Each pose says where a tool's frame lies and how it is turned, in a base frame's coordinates. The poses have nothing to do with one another.
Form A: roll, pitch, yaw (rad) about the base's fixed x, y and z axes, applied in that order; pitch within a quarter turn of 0, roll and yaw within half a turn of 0; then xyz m.
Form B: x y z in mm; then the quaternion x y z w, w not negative. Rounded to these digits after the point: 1 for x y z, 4 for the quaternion.
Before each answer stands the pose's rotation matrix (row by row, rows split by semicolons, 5 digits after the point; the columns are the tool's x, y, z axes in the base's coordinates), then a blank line. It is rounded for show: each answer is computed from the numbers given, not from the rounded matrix.
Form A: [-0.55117 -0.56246 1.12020 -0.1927 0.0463 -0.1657]
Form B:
0.36841 -0.64526 -0.66926; 0.76151 0.62240 -0.18089; 0.53327 -0.44301 0.72067

[-192.7 46.3 -165.7 -0.0796 -0.3651 0.4272 0.8233]
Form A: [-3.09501 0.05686 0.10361 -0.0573 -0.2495 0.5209]
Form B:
0.99303 0.10068 -0.06128; 0.10326 -0.99383 0.04044; -0.05683 -0.04649 -0.99730

[-57.3 -249.5 520.9 -0.9980 -0.0511 0.0296 0.0218]
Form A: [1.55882 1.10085 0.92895 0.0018 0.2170 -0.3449]
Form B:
0.27110 0.52414 0.80733; 0.36272 0.72128 -0.59008; -0.89159 0.45281 0.00542

[1.8 217.0 -344.9 0.3689 0.6010 -0.0571 0.7067]
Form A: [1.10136 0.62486 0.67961 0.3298 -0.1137 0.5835]
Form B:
0.63085 0.12147 0.76634; 0.50973 0.67976 -0.52735; -0.58498 0.72331 0.36690

[329.8 -113.7 583.5 0.3822 0.4129 0.1186 0.8182]
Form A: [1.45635 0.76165 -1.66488 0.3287 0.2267 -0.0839]
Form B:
-0.06799 0.04928 -0.99647; -0.72050 -0.69330 0.01487; -0.69012 0.71896 0.08264

[328.7 226.7 -83.9 0.6210 -0.2702 -0.6790 0.2834]
